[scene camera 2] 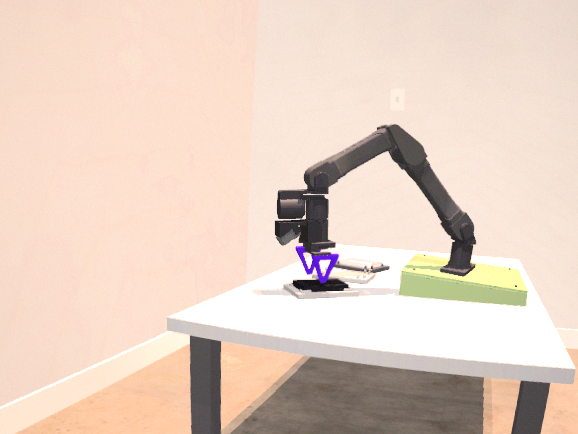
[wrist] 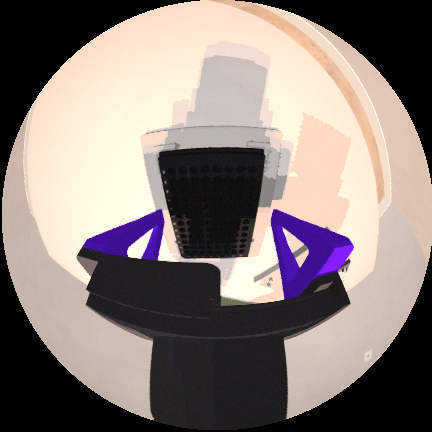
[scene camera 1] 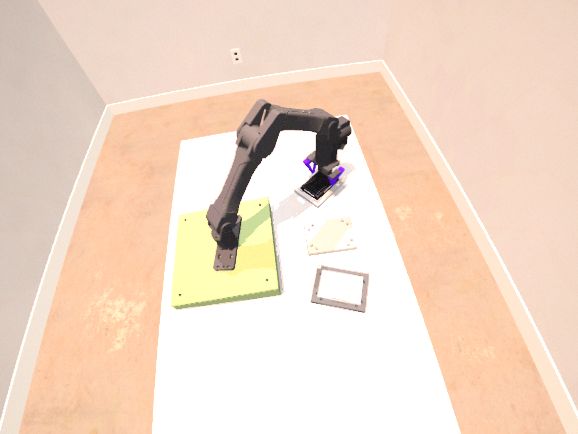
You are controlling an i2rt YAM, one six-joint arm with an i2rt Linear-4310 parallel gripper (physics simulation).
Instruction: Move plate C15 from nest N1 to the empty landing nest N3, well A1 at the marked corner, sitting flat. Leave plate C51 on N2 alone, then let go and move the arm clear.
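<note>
A black well plate point(scene camera 1: 315, 186) point(scene camera 2: 320, 285) point(wrist: 215, 190) lies flat in a pale nest point(scene camera 1: 309, 199) point(scene camera 2: 300, 295) point(wrist: 154, 175). I take it for C15 on N1; no labels are readable. My gripper point(scene camera 1: 323, 177) point(scene camera 2: 316, 276) point(wrist: 217, 214) is open over it, pointing down, its purple fingers apart on either side in the wrist view. The tips are close to plate height; exact height is unclear. A pale nest point(scene camera 1: 330, 235) point(scene camera 2: 367, 278) with small corner bumps looks empty. Beyond it, a white plate point(scene camera 1: 341, 286) point(scene camera 2: 356, 263) sits in a grey nest point(scene camera 1: 317, 292) point(scene camera 2: 384, 268).
The arm stands on a yellow-green base block point(scene camera 1: 225, 287) point(scene camera 2: 460, 290) beside the row of nests. The white table's point(scene camera 1: 300, 370) point(scene camera 2: 370, 325) far edge lies beyond the black plate. The arm's shadow falls across the table between block and black plate.
</note>
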